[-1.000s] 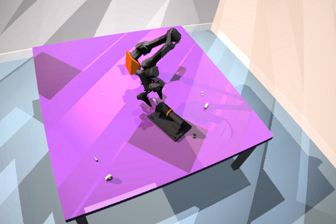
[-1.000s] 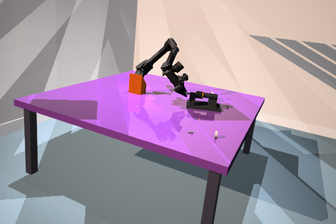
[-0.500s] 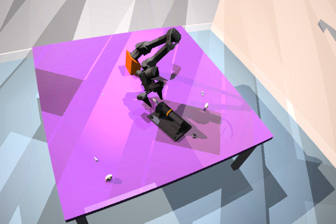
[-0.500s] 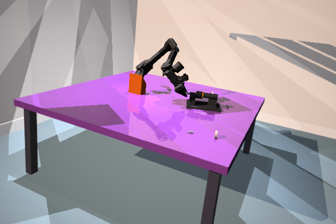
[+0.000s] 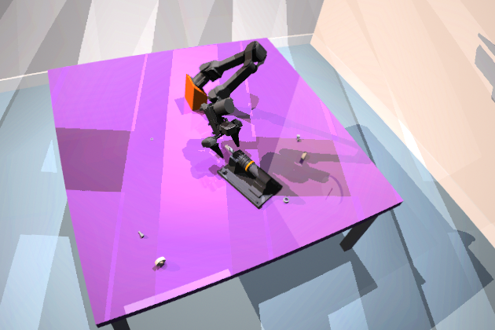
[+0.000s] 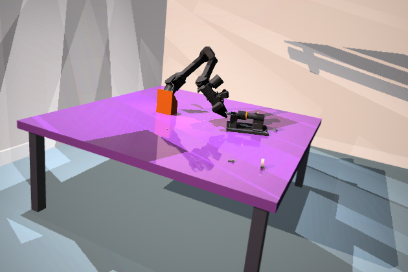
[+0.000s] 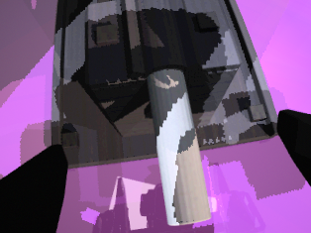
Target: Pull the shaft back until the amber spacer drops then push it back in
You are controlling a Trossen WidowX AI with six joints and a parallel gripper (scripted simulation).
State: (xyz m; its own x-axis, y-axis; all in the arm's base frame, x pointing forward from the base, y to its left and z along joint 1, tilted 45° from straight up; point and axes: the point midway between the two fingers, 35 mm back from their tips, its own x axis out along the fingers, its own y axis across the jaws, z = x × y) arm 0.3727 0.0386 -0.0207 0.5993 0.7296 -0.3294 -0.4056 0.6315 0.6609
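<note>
The silver shaft lies 60 mm ahead of my gripper tip, 30 mm to the left of it and 10 mm above it. From my gripper tip the other things lie so: screw: 420 mm to the right, 220 mm ahead, 60 mm below; then black fixture: 120 mm ahead, 50 mm to the left, 20 mm below; then amber spacer: 100 mm ahead, 40 mm to the left, 10 mm above.
</note>
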